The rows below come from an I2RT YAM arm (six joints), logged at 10 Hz.
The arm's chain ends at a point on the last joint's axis. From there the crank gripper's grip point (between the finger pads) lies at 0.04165 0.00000 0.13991 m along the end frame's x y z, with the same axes.
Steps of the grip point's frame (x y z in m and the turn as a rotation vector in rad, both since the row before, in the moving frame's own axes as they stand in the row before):
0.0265 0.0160 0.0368 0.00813 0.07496 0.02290
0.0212 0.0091 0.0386 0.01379 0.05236 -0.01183
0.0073 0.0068 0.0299 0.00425 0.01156 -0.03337
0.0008 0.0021 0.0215 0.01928 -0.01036 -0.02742
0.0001 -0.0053 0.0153 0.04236 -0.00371 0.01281
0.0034 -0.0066 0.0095 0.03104 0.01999 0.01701
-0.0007 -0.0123 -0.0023 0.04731 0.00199 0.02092
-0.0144 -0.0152 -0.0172 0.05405 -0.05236 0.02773
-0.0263 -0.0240 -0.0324 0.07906 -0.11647 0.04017
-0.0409 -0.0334 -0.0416 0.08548 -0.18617 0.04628
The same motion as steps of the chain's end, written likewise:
0.0161 0.0161 0.0403 0.00813 0.07496 0.02290
0.0139 0.0115 0.0410 0.01379 0.05236 -0.01183
0.0057 0.0088 0.0304 0.00425 0.01156 -0.03337
0.0023 0.0059 0.0211 0.01928 -0.01036 -0.02742
0.0006 0.0001 0.0153 0.04236 -0.00371 0.01281
0.0006 -0.0030 0.0104 0.03104 0.01999 0.01701
-0.0010 -0.0066 -0.0021 0.04731 0.00199 0.02092
-0.0071 -0.0086 -0.0190 0.05405 -0.05236 0.02773
-0.0100 -0.0141 -0.0359 0.07906 -0.11647 0.04017
-0.0146 -0.0225 -0.0465 0.08548 -0.18617 0.04628

